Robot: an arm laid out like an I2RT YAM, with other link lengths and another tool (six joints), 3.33 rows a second.
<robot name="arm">
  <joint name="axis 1" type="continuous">
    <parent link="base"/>
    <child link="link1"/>
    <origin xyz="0 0 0.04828"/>
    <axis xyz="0 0 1"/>
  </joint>
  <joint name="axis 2" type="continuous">
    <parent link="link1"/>
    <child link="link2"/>
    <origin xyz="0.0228 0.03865 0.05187"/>
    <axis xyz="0 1 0"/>
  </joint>
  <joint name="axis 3" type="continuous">
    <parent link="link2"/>
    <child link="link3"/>
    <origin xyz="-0.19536 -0.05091 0"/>
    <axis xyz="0 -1 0"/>
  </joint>
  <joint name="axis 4" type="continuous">
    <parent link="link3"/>
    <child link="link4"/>
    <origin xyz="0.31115 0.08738 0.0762"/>
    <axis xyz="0 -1 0"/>
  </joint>
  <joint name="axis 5" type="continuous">
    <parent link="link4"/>
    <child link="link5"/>
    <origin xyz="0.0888 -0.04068 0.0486"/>
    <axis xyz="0 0 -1"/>
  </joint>
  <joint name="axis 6" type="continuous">
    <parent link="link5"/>
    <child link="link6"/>
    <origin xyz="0.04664 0 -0.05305"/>
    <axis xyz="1 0 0"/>
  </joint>
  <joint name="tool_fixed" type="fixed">
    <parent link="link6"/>
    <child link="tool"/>
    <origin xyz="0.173 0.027 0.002" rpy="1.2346 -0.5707 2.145"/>
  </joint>
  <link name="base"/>
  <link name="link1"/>
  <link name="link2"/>
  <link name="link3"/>
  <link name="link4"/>
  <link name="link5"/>
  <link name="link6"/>
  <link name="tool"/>
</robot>
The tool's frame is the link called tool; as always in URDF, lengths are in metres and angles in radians. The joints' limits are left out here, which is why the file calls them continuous.
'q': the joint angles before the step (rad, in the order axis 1, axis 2, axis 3, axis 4, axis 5, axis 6). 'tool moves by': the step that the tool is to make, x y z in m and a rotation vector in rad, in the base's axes. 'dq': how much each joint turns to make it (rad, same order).
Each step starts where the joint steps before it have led.
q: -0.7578, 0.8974, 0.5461, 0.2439, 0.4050, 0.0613
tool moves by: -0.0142, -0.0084, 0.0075, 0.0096, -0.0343, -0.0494
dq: -0.0198, -0.0199, 0.0048, -0.0217, 0.0262, 0.0369
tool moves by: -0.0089, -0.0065, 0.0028, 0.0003, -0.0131, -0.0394
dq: -0.0092, 0.0031, 0.0059, 0.0003, 0.0291, 0.0139
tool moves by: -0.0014, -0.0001, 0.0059, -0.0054, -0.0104, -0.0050
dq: -0.0002, -0.0077, 0.0048, -0.0033, 0.0044, 0.0045
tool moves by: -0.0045, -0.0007, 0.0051, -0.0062, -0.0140, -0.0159
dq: -0.0015, -0.0138, -0.0033, 0.0003, 0.0139, 0.0076
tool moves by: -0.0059, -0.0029, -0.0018, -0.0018, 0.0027, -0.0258
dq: -0.0029, 0.0000, -0.0060, 0.0061, 0.0231, -0.0015
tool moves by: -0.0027, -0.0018, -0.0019, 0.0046, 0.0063, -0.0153
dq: -0.0001, 0.0059, 0.0044, -0.0061, 0.0152, 0.0000
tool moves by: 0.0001, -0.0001, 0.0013, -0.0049, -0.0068, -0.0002
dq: 0.0001, 0.0003, -0.0027, 0.0105, 0.0002, 0.0016
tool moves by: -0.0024, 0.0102, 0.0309, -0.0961, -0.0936, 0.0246
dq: 0.0014, -0.0801, -0.0739, 0.1287, -0.0231, -0.0016
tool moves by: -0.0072, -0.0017, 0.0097, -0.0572, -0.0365, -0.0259
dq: -0.0047, 0.0077, -0.0322, 0.1151, 0.0198, -0.0183
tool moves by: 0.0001, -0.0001, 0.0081, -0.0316, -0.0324, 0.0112
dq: -0.0076, 0.0120, -0.0081, 0.0631, -0.0184, 0.0045
